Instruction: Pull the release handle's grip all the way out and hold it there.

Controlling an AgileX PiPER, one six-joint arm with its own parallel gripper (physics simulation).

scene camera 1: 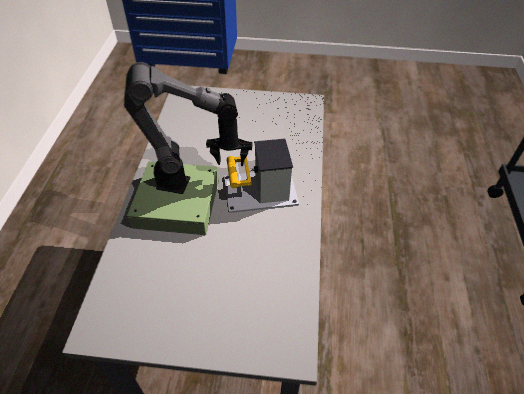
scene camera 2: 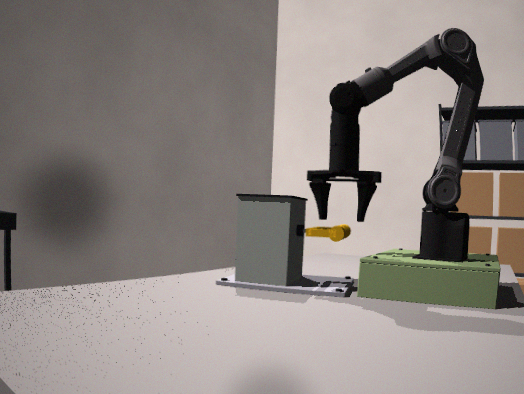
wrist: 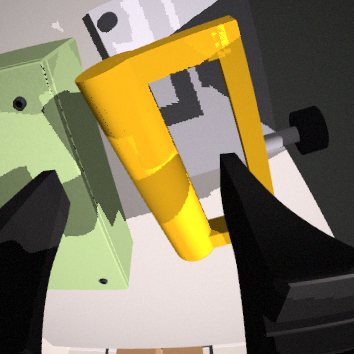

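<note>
The release handle is a yellow rectangular frame with a thick round grip (scene camera 1: 233,173) (scene camera 2: 341,232) (wrist: 155,172) on the side facing the arm. A short rod (wrist: 281,140) joins its other side to the grey housing (scene camera 1: 275,184) (scene camera 2: 262,240). My gripper (scene camera 1: 231,162) (scene camera 2: 342,219) (wrist: 137,180) is open and points down, with its fingertips a little above the handle in the scene camera 2 view. In the wrist view the grip runs slantwise between the two fingers, and the right finger covers part of the frame. Nothing is held.
The housing, with a dark top (scene camera 1: 273,154), stands on a pale base plate (scene camera 1: 260,204) (scene camera 2: 280,288). The green block (scene camera 1: 167,205) (scene camera 2: 427,282) (wrist: 45,150) under the arm lies close beside the handle. A blue drawer cabinet (scene camera 1: 175,30) stands beyond the table (scene camera 1: 210,300).
</note>
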